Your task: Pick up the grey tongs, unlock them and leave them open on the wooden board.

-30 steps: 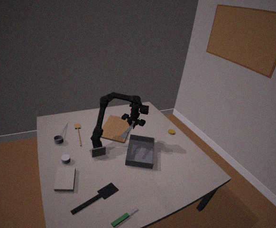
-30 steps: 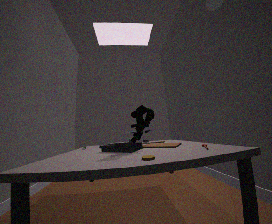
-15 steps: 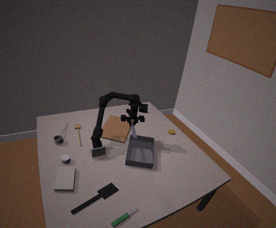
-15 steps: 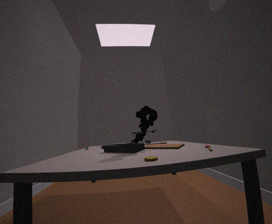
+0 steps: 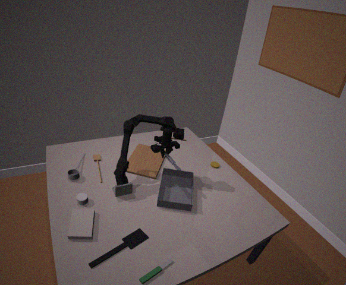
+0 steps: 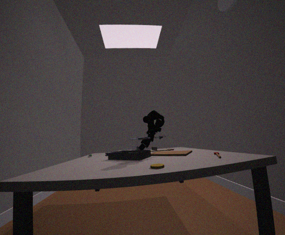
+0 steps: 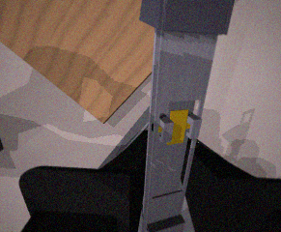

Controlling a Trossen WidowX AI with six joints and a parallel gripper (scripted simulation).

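Now: the wooden board 150 mm to the left of my gripper tip, 120 mm below it and 70 mm behind it. From my gripper tip the other things lie so: yellow lock piece (40 mm above, 30 mm to the left); roasting tin (200 mm to the right, 100 mm below, 20 mm ahead); yellow disc (430 mm ahead, 120 mm below).
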